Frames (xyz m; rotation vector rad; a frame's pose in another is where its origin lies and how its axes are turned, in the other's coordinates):
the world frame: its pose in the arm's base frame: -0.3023 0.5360 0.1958 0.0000 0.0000 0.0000
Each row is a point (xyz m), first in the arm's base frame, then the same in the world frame.
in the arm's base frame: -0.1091 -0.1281 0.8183
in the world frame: 0.1932 -0.6641 0.6225
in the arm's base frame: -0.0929 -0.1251 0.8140
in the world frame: 0.2094 -0.6611 0.6182
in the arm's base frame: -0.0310 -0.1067 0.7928
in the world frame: 0.2713 -0.6427 0.5970
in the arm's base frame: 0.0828 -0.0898 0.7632
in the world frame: 0.3851 -0.6258 0.5674
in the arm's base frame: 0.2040 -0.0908 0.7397
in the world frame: 0.5063 -0.6268 0.5439
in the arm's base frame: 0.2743 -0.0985 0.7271
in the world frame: 0.5766 -0.6345 0.5313
